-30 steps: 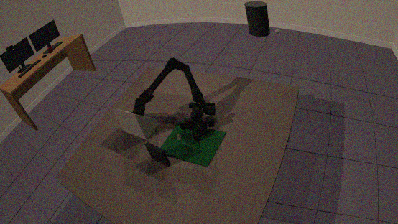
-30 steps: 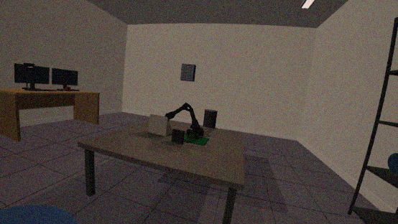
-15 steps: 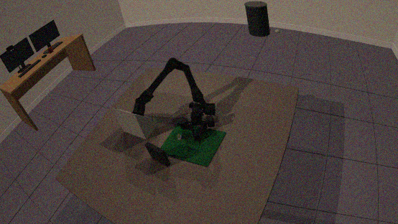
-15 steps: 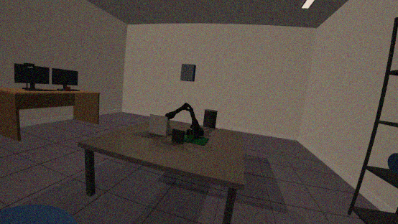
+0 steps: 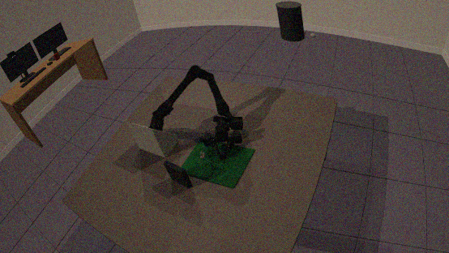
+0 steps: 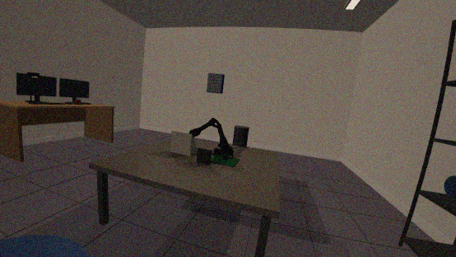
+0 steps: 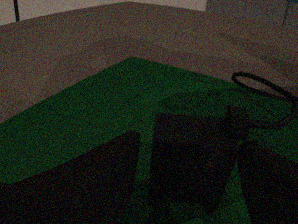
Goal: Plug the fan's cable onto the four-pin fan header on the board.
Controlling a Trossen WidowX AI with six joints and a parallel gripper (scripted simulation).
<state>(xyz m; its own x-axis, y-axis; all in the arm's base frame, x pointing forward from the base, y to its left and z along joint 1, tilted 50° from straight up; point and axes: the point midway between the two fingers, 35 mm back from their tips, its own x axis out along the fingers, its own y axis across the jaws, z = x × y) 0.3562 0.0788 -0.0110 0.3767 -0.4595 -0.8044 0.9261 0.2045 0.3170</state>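
Now: gripper tip 10 mm above the dark fan plug. From my gripper tip the other things lie so: green board (30 mm behind, 20 mm to the right, 50 mm below); then dark fan (130 mm behind, 180 mm to the right, 30 mm above).
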